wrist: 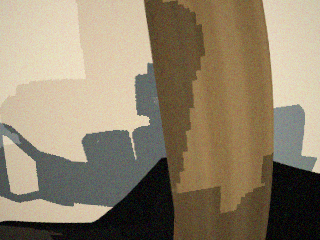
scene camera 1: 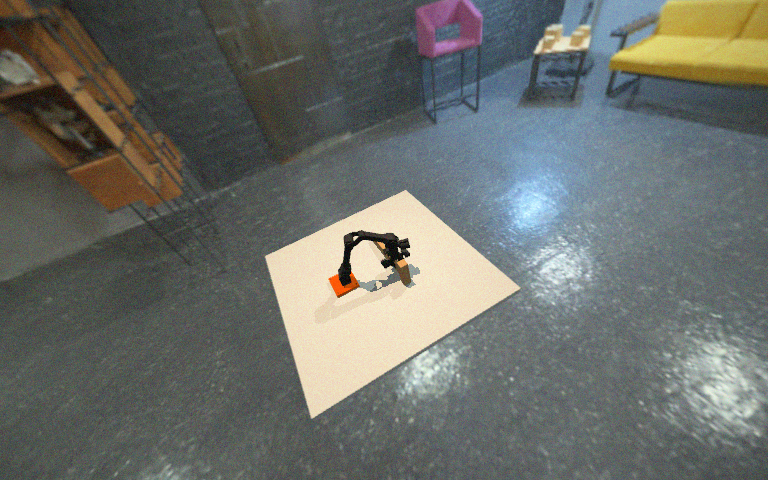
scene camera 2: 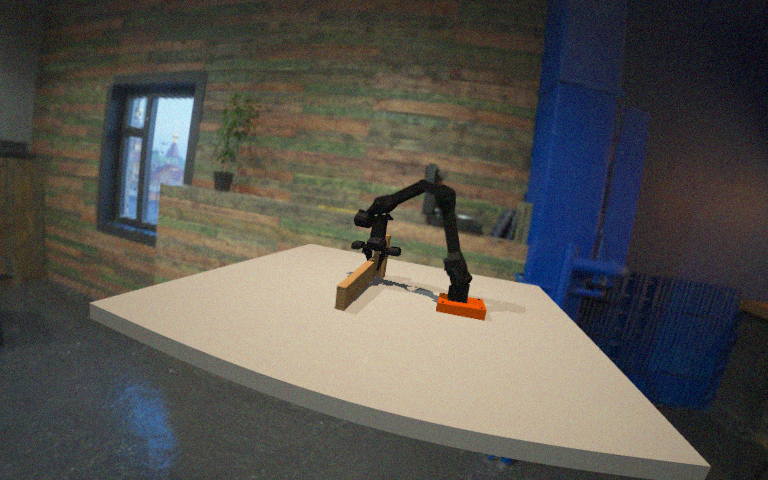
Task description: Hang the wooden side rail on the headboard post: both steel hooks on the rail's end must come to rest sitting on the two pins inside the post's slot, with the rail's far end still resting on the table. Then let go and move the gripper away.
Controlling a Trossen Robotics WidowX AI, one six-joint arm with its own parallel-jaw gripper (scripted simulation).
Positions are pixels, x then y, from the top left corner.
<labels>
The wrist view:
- my gripper: 196,161
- wooden side rail: 213,73
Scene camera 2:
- my gripper: 373,269
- wooden side rail: 347,290
</labels>
